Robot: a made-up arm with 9 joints. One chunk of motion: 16 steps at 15 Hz.
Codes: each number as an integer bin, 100 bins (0 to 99) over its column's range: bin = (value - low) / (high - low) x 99, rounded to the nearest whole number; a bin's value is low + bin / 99 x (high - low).
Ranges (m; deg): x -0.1..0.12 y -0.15..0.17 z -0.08..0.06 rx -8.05..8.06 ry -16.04..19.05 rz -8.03..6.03
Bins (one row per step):
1: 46 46 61 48 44 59
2: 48 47 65 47 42 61
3: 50 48 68 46 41 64
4: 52 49 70 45 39 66
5: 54 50 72 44 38 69
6: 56 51 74 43 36 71
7: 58 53 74 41 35 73
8: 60 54 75 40 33 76
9: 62 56 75 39 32 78
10: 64 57 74 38 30 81
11: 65 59 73 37 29 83
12: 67 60 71 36 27 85
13: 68 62 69 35 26 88
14: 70 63 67 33 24 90
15: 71 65 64 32 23 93
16: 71 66 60 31 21 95
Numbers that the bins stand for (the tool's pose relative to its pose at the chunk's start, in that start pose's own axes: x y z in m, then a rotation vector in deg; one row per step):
1: 0.0022 -0.0013 0.0063 -0.24 -0.44 0.35
2: 0.0067 0.0019 0.0119 -0.40 -1.15 0.63
3: 0.0111 0.0052 0.0162 -0.56 -1.51 1.06
4: 0.0156 0.0084 0.0190 -0.73 -2.22 1.34
5: 0.0200 0.0116 0.0218 -0.89 -2.57 1.77
6: 0.0244 0.0148 0.0246 -1.05 -3.28 2.05
7: 0.0289 0.0213 0.0246 -1.38 -3.63 2.34
8: 0.0333 0.0245 0.0261 -1.54 -4.34 2.76
9: 0.0378 0.0310 0.0261 -1.70 -4.70 3.05
10: 0.0422 0.0342 0.0246 -1.87 -5.41 3.47
11: 0.0444 0.0407 0.0232 -2.03 -5.76 3.76
12: 0.0489 0.0439 0.0204 -2.19 -6.47 4.04
13: 0.0511 0.0504 0.0176 -2.35 -6.82 4.47
14: 0.0556 0.0536 0.0147 -2.68 -7.53 4.75
15: 0.0578 0.0601 0.0105 -2.84 -7.89 5.18
16: 0.0578 0.0633 0.0048 -3.01 -8.60 5.46

